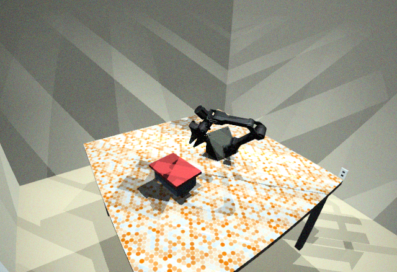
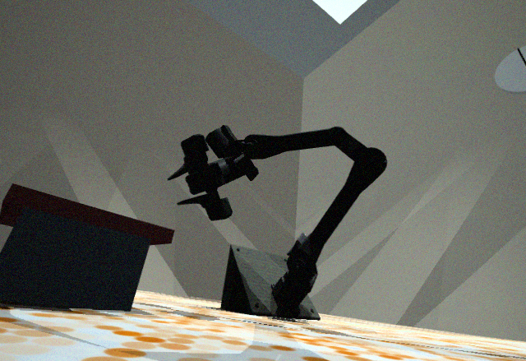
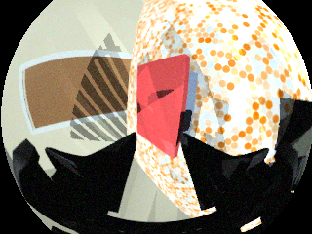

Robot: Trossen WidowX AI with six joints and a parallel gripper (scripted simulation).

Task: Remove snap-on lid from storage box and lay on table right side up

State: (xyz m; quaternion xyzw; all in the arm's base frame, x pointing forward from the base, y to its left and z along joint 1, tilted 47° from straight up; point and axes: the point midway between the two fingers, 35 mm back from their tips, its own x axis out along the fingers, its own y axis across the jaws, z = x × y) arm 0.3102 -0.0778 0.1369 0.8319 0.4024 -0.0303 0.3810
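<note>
My gripper tip is 120 mm short of the lid, 100 mm above it and 30 mm to the right of it. From my gripper tip the other things lie so: blue-grey storage box: 150 mm below, 120 mm ahead, 30 mm to the left.
</note>
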